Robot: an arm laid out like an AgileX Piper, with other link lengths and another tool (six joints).
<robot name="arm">
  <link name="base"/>
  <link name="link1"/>
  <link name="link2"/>
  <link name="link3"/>
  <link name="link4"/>
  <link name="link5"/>
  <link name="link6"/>
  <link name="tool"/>
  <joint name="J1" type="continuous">
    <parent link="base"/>
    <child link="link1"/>
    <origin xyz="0 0 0.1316" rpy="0 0 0"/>
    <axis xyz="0 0 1"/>
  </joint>
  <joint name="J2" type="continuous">
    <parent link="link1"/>
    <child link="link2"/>
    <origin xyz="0 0 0" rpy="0 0 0"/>
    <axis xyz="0 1 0"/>
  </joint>
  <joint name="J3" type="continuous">
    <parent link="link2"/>
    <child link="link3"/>
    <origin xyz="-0.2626 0 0.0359" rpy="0 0 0"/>
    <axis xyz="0 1 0"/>
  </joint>
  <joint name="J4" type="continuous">
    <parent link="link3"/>
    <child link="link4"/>
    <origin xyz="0.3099 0 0.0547" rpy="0 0 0"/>
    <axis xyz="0.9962 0 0.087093"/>
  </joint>
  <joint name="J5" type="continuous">
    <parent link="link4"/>
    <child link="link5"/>
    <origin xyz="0 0 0" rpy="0 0 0"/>
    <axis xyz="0 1 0"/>
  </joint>
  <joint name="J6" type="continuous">
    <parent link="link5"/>
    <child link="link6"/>
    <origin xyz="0.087 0 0.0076" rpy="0 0 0"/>
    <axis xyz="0.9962 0 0.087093"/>
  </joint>
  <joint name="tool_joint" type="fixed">
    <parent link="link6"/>
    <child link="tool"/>
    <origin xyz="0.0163 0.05 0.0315" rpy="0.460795 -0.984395 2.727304"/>
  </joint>
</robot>
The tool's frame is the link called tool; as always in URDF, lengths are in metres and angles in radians. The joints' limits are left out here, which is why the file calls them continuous.
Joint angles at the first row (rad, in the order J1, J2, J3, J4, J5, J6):
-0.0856 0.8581 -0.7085 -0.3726 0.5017 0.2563
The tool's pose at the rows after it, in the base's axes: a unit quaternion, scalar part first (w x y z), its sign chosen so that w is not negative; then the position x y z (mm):
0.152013 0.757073 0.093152 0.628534 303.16 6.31 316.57
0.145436 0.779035 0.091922 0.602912 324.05 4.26 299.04
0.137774 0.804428 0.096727 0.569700 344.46 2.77 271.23
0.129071 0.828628 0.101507 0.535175 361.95 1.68 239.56
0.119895 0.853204 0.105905 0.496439 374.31 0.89 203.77
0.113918 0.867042 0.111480 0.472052 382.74 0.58 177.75
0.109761 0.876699 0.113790 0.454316 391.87 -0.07 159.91
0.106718 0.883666 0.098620 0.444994 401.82 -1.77 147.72
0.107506 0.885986 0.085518 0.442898 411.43 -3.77 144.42
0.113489 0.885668 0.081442 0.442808 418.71 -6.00 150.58
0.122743 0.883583 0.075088 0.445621 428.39 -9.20 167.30
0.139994 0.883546 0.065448 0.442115 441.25 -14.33 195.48
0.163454 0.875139 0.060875 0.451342 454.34 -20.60 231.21
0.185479 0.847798 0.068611 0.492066 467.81 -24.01 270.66
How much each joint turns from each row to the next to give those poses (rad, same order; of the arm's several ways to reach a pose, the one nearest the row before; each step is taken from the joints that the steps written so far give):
0.0000 0.0961 -0.0417 -0.0024 0.0000 0.0151
0.0000 0.1047 -0.0350 0.0000 0.0000 0.0095
0.0000 0.1160 -0.0244 -0.0005 -0.0064 0.0000
0.0000 0.1158 -0.0201 0.0000 -0.0098 0.0000
0.0001 0.1113 -0.0115 0.0000 -0.0064 0.0000
-0.0001 0.0845 -0.0125 -0.0065 -0.0147 0.0016
0.0001 0.0727 -0.0272 -0.0017 -0.0042 0.0006
-0.0001 0.0604 -0.0293 -0.0024 -0.0040 0.0355
0.0000 0.0385 -0.0339 -0.0047 0.0045 0.0304
0.0000 0.0112 -0.0362 -0.0071 0.0262 0.0098
0.0000 -0.0001 -0.0579 0.0000 0.0516 0.0019
0.0019 0.0001 -0.0993 -0.0031 0.1070 0.0000
0.0000 0.0000 -0.1124 -0.0253 0.0892 0.0019
0.0000 -0.0001 -0.1004 -0.0440 0.0010 0.0019

